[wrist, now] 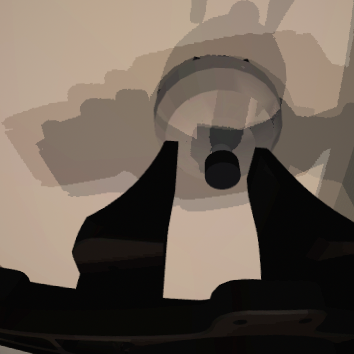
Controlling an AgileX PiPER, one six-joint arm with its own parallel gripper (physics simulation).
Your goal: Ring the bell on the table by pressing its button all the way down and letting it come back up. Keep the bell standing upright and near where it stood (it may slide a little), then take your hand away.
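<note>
The bell (187, 107) stands upright on the table in the upper middle of the wrist view, with a round, shiny, see-through-looking grey dome. Its black cylindrical button (222, 171) shows at the near side of the dome in this slanted view. My gripper (214, 160) is open, its two black fingers partly apart. The button shows in the gap between the fingers, nearer the right fingertip, with a gap on both sides. Neither finger appears to touch it. The height between fingertips and button is hard to tell from this view. The fingertips overlap the near edge of the dome in view.
The pale beige table (55, 55) lies under the bell. Dark overlapping shadows of the arm and gripper spread left and right of the bell, and a round shadow of the bell lies behind it.
</note>
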